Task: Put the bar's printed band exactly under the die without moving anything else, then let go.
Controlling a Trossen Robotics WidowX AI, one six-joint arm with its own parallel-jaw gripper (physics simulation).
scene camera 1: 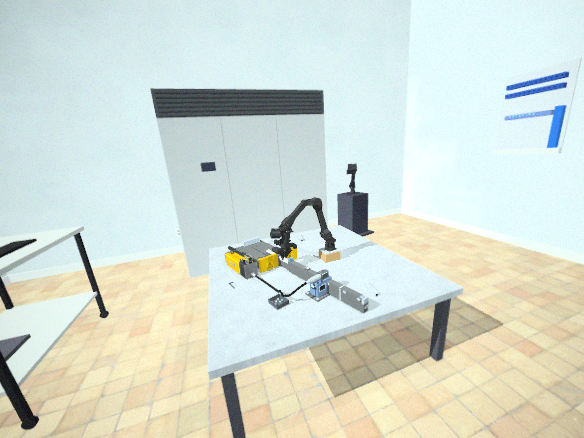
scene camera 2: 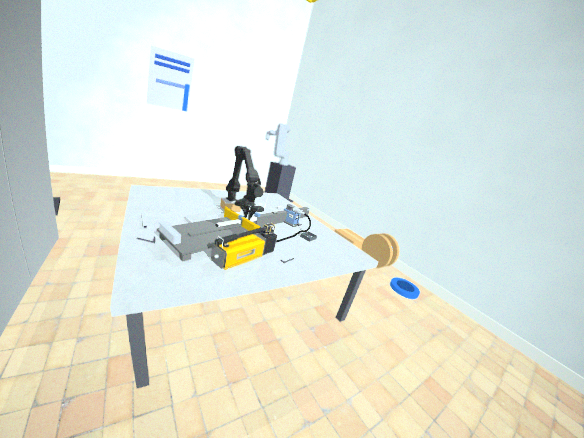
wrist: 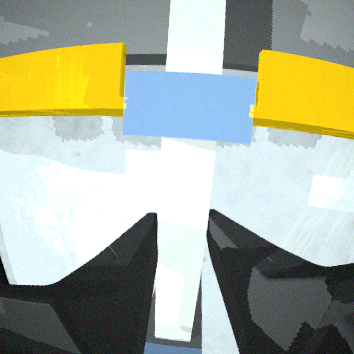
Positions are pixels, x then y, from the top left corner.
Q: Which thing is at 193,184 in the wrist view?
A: A pale white bar.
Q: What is my gripper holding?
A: A pale white bar.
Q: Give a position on a clamp station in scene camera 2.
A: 187,238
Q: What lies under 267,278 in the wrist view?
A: My gripper.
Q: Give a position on a clamp station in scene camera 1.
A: At 254,247
